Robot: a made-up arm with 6 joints. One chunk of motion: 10 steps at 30 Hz.
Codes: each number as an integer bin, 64 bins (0 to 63) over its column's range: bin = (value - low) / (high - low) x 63, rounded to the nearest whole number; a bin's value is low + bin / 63 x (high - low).
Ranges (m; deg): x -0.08..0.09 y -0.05..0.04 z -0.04..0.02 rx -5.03..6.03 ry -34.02..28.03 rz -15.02..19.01
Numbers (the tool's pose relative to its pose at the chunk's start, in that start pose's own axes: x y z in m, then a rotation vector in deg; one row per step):
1: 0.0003 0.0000 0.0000 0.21 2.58 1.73
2: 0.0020 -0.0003 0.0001 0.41 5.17 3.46
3: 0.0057 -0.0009 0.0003 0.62 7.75 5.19
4: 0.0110 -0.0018 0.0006 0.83 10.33 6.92
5: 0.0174 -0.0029 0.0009 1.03 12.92 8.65
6: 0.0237 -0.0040 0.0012 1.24 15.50 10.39
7: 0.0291 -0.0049 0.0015 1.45 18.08 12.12
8: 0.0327 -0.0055 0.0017 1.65 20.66 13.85
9: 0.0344 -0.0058 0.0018 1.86 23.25 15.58
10: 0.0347 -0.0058 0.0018 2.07 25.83 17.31
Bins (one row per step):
1: 30 35 42 30 37 31
2: 30 35 42 31 40 34
3: 32 34 42 32 42 37
4: 34 34 43 33 45 41
5: 36 33 43 35 48 44
6: 38 32 43 36 50 47
7: 40 32 44 37 53 50
8: 42 31 44 38 56 53
9: 42 31 44 39 58 57
10: 43 31 44 40 61 60

